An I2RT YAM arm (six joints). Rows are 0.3 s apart.
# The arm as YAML. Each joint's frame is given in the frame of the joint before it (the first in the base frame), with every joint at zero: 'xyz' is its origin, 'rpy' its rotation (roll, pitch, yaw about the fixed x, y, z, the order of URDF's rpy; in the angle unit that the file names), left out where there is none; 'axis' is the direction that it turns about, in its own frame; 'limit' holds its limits. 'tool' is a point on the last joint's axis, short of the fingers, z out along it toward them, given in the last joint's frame.
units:
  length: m
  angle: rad
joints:
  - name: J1
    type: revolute
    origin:
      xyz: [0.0, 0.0, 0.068]
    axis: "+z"
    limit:
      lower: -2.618
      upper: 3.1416
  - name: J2
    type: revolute
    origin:
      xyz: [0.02, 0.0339, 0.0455]
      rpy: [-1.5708, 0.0, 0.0]
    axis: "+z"
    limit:
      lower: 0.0
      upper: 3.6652
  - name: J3
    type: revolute
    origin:
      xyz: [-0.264, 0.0, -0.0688]
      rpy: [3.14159, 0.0, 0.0]
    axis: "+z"
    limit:
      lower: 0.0
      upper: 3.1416
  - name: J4
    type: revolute
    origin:
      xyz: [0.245, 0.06, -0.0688]
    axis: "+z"
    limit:
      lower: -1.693
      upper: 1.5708
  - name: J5
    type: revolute
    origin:
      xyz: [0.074, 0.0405, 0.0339]
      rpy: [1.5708, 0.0, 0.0]
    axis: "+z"
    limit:
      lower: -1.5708
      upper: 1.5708
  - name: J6
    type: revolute
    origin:
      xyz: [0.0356, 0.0, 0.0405]
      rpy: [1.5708, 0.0, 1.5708]
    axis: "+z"
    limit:
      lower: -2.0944
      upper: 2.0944
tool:
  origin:
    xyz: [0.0, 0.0, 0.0]
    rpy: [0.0, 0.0, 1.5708]
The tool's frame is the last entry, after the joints.
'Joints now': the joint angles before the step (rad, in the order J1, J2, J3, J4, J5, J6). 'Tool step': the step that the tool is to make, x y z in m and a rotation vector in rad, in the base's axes. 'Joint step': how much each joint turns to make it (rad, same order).
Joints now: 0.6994, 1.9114, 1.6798, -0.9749, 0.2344, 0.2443
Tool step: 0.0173, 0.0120, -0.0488, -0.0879, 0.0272, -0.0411
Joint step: 0.0003, 0.1304, -0.0002, 0.0468, 0.0603, 0.0243
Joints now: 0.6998, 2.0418, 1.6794, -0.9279, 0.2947, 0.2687
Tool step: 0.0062, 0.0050, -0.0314, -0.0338, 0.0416, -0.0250
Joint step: 0.0000, 0.0766, -0.0037, 0.0191, 0.0053, 0.0256
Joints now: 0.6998, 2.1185, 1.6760, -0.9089, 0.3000, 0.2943
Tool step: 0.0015, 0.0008, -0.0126, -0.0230, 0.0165, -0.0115
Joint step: -0.0001, 0.0298, -0.0021, 0.0013, 0.0091, 0.0102
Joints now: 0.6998, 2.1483, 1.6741, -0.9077, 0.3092, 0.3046
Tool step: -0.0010, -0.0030, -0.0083, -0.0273, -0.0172, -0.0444
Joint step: -0.0008, 0.0052, -0.0261, 0.0142, 0.0393, 0.0393
